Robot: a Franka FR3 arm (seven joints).
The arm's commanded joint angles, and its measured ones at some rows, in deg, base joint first. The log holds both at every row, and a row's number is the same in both.
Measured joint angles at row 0:
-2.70 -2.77 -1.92 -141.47 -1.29 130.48 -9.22
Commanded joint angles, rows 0 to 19:
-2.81 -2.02 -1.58 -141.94 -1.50 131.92 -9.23
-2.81 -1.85 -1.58 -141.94 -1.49 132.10 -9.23
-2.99 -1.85 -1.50 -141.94 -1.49 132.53 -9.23
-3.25 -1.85 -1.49 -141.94 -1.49 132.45 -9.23
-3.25 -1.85 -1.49 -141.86 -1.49 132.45 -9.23
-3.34 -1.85 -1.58 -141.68 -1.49 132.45 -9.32
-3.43 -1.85 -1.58 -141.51 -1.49 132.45 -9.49
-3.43 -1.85 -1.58 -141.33 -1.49 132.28 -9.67
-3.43 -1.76 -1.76 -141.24 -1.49 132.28 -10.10
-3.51 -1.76 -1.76 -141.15 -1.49 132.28 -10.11
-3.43 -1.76 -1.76 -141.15 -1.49 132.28 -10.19
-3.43 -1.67 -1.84 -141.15 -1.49 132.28 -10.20
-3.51 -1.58 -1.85 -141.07 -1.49 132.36 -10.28
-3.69 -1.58 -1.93 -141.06 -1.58 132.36 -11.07
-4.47 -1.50 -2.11 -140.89 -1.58 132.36 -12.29
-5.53 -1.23 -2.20 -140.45 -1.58 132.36 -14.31
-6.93 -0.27 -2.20 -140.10 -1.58 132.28 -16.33
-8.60 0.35 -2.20 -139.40 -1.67 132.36 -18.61
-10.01 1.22 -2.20 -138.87 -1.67 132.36 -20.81
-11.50 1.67 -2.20 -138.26 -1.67 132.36 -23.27
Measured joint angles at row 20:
-6.60 -2.42 -2.32 -140.71 -1.38 130.97 -15.95
